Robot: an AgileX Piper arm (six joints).
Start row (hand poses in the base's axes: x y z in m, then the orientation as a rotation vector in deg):
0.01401, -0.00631, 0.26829, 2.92, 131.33, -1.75
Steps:
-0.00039, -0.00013, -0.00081, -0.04, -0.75, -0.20
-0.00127, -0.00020, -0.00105, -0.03, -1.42, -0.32
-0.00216, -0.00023, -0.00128, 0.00, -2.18, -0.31
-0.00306, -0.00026, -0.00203, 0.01, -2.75, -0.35
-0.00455, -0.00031, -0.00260, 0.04, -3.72, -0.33
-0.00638, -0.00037, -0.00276, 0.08, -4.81, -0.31
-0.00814, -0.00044, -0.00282, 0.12, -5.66, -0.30
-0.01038, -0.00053, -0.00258, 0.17, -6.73, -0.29
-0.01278, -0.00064, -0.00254, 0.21, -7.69, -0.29
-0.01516, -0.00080, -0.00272, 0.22, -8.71, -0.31
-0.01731, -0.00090, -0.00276, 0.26, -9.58, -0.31
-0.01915, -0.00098, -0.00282, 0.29, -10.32, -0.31
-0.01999, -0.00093, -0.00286, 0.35, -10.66, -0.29
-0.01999, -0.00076, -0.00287, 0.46, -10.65, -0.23
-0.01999, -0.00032, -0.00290, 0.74, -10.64, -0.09
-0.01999, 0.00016, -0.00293, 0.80, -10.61, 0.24
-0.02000, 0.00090, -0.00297, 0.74, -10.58, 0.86
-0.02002, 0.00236, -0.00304, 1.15, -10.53, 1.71
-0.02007, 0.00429, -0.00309, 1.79, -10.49, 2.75
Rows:
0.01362, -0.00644, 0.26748, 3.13, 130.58, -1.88
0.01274, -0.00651, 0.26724, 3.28, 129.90, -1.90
0.01185, -0.00654, 0.26701, 3.28, 129.14, -1.84
0.01095, -0.00657, 0.26626, 3.33, 128.57, -1.83
0.00946, -0.00662, 0.26569, 3.33, 127.61, -1.76
0.00763, -0.00668, 0.26553, 3.33, 126.52, -1.67
0.00587, -0.00675, 0.26547, 3.34, 125.67, -1.59
0.00363, -0.00684, 0.26571, 3.36, 124.60, -1.49
0.00123, -0.00695, 0.26575, 3.38, 123.64, -1.42
-0.00115, -0.00711, 0.26557, 3.41, 122.62, -1.39
-0.00330, -0.00721, 0.26553, 3.43, 121.75, -1.32
-0.00514, -0.00729, 0.26547, 3.44, 121.01, -1.26
-0.00598, -0.00724, 0.26543, 3.45, 120.68, -1.18
-0.00598, -0.00707, 0.26542, 3.44, 120.69, -1.03
-0.00598, -0.00663, 0.26539, 3.43, 120.71, -0.65
-0.00598, -0.00615, 0.26536, 3.09, 120.74, -0.42
-0.00599, -0.00541, 0.26532, 2.38, 120.78, -0.17
-0.00601, -0.00395, 0.26525, 1.64, 120.85, 0.70
-0.00606, -0.00202, 0.26520, 0.82, 120.90, 1.92

